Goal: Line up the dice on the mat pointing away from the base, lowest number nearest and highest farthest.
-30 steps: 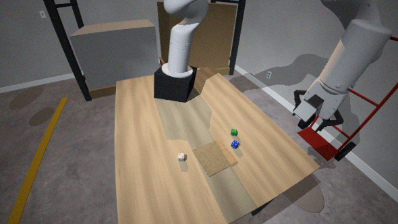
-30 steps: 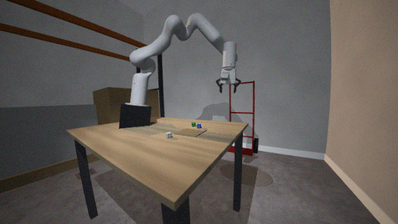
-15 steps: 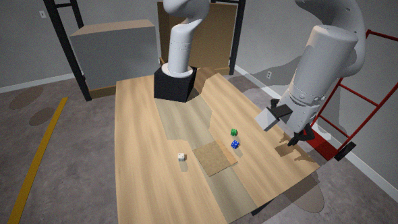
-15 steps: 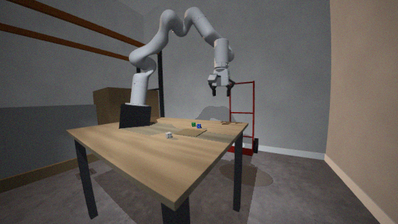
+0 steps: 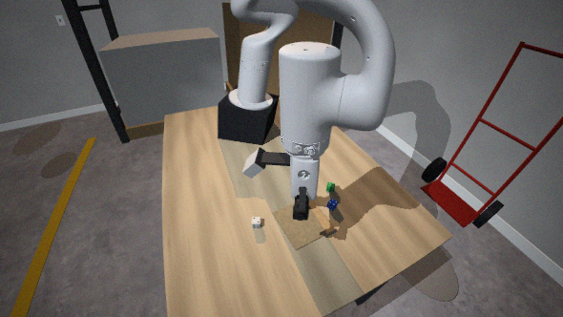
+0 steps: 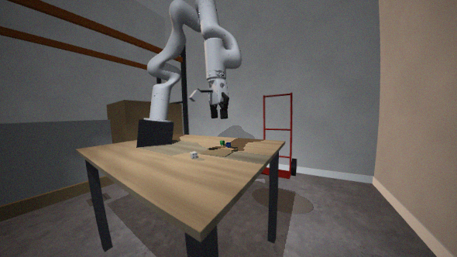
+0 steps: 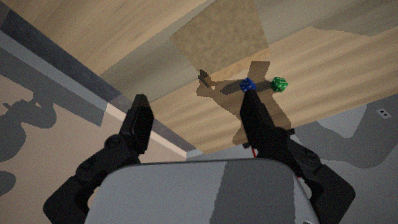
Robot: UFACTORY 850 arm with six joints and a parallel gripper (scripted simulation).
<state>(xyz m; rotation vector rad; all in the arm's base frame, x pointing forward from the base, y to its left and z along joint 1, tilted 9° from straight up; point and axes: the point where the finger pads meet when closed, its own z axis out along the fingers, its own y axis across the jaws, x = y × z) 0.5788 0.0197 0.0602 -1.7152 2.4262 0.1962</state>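
My hand is 7 cm past the white die, 9 cm to the left of it and 16 cm above it. Also, from my hand: green die (15 cm behind, 18 cm to the left, 16 cm below); blue die (8 cm behind, 15 cm to the left, 16 cm below); tan mat (5 cm behind, 4 cm to the left, 17 cm below).
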